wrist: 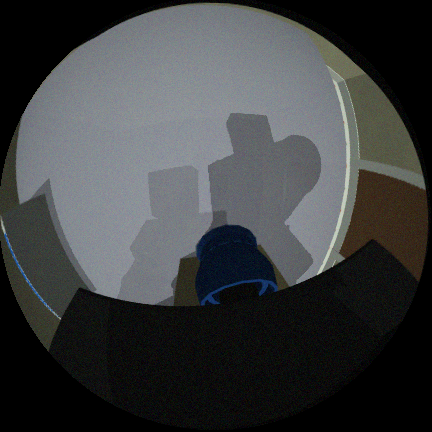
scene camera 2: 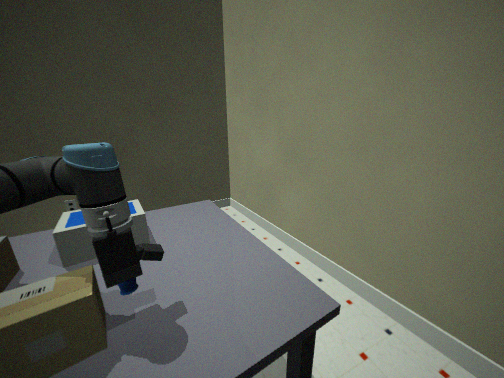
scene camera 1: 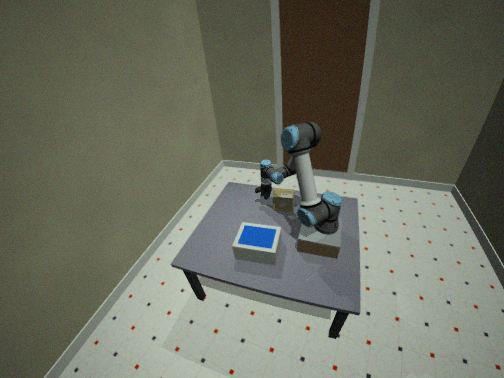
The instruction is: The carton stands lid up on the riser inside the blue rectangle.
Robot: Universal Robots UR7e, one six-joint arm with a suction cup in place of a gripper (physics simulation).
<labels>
A riser shows in the wrist view, in scene camera 2 and in scene camera 1 [258, 243]. One and the same spot on the riser: [scene camera 2: 74, 244] is [wrist: 69, 300].
</labels>
